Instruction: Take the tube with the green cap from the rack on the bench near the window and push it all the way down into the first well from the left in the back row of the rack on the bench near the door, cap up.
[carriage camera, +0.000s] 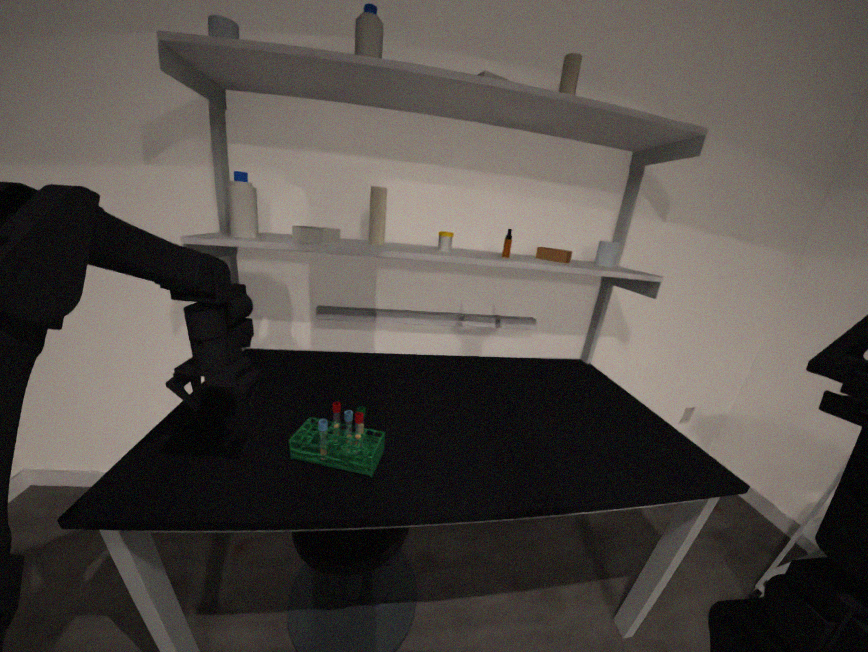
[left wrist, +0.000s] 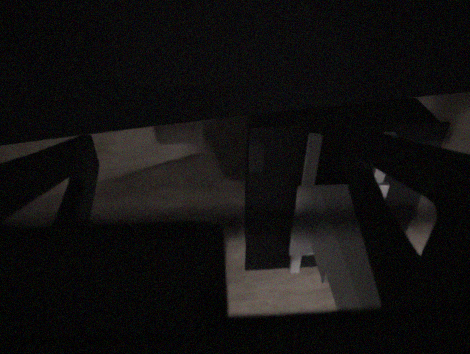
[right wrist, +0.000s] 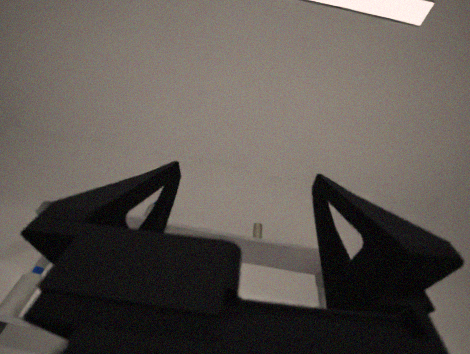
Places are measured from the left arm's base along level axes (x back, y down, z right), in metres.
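Where they show: left gripper, fingertip midpoint: (carriage camera: 222, 410) (left wrist: 220, 144); right gripper, fingertip midpoint: (right wrist: 246, 174).
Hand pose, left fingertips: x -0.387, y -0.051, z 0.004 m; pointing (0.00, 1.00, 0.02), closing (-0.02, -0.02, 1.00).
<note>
Each offset is from my left fingertips to the top centre of the thing. "pt": to the spot under its first point. Level surfaces: height alone.
A green wire-like tube rack {dy +0.124, dx -0.102, dz +0.190 m} (carriage camera: 338, 463) stands on the black bench {dy +0.181 m} (carriage camera: 491, 456), left of its middle in the carriage view. The tube with the green cap {pt dy +0.063, dx -0.126, dz +0.239 m} (carriage camera: 361, 409) stands upright in it, cap up, partly hidden behind a red-capped tube {pt dy +0.067, dx -0.097, dz +0.240 m} (carriage camera: 359, 418). No second rack shows. My left gripper (carriage camera: 210, 401) (left wrist: 220, 144) is above the bench's left part, left of the rack, pointing down; it is open and empty. My right gripper (carriage camera: 817, 383) (right wrist: 246, 174) is open and empty, off the bench's right side, far from the rack.
Another red-capped tube (carriage camera: 336, 407) and two blue-capped tubes {dy +0.062, dx -0.110, dz +0.213 m} (carriage camera: 348, 416) {pt dy +0.066, dx -0.063, dz +0.167 m} (carriage camera: 322, 425) stand in the rack. A lower shelf {dy -0.272 m} (carriage camera: 414, 254) and an upper shelf (carriage camera: 435, 87) with bottles and boxes hang over the bench's back. A round dark stool {dy +0.460, dx -0.196, dz +0.205 m} (carriage camera: 350, 547) is under the bench.
</note>
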